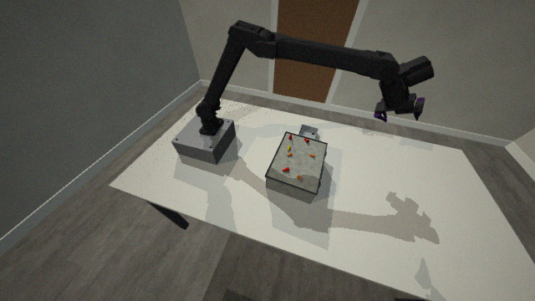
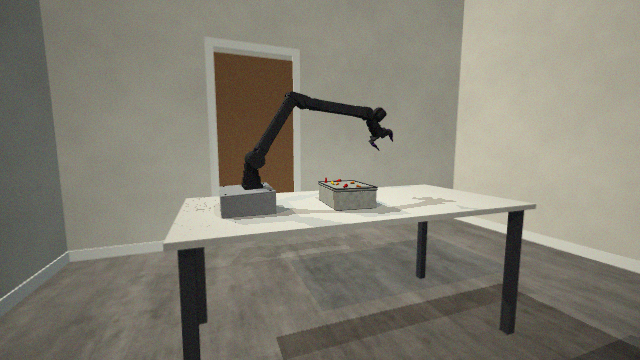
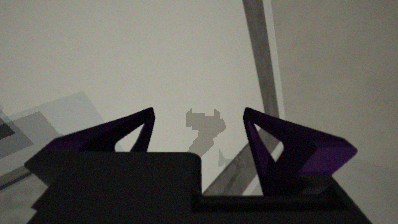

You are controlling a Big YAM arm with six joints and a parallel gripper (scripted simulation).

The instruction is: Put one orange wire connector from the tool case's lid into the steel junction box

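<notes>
The tool case is 340 mm behind my hand, 240 mm below it and 130 mm to the right of it. Round my hand: yellow wire connector 400 mm behind, 200 mm below, 90 mm to the right.
</notes>
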